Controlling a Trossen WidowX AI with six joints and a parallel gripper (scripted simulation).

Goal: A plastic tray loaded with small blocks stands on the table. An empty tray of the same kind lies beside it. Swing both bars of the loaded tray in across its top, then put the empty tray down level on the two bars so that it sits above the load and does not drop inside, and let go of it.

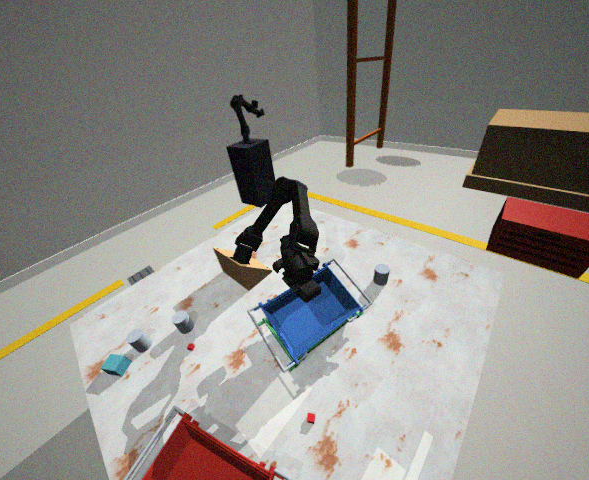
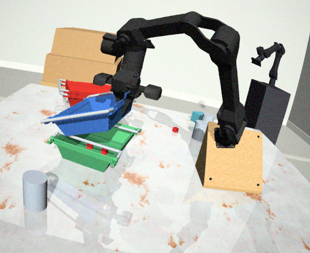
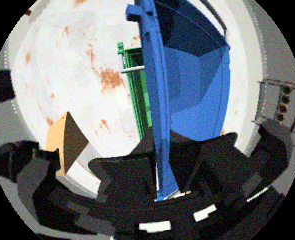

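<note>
The blue tray lies 70 mm ahead of my gripper tip and 30 mm to the right of it. Round my gripper tip: teal block 430 mm behind, 500 mm to the right, 110 mm below.
</note>
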